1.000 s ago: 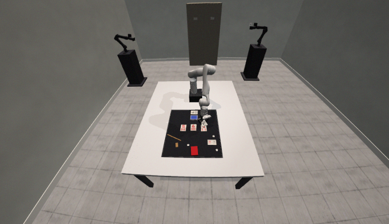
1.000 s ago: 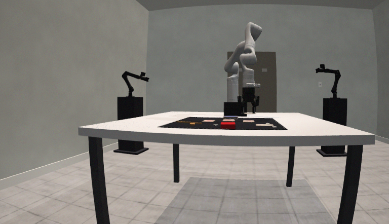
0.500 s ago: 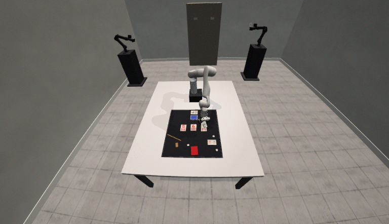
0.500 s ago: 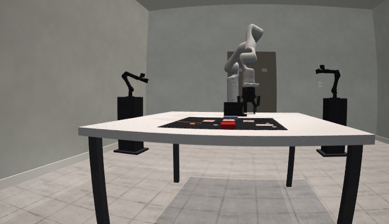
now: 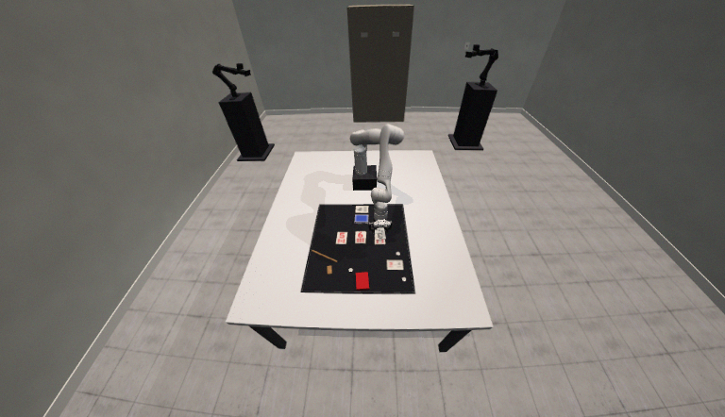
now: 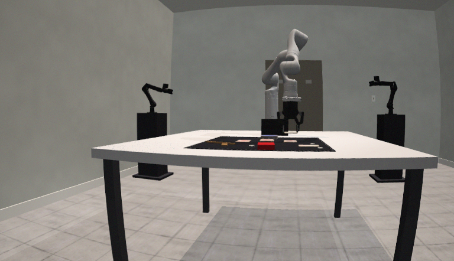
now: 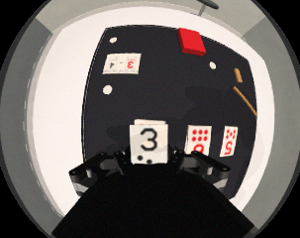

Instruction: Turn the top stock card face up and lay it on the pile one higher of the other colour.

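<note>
Now: the black mat 120 mm to the right of my hand, 70 mm below it and 30 mm ahead of it. Round my hand: blue-backed card (10 mm below); black 6 card (230 mm behind, 120 mm to the right, 50 mm below); red block (290 mm ahead, 90 mm to the right, 50 mm below).
</note>
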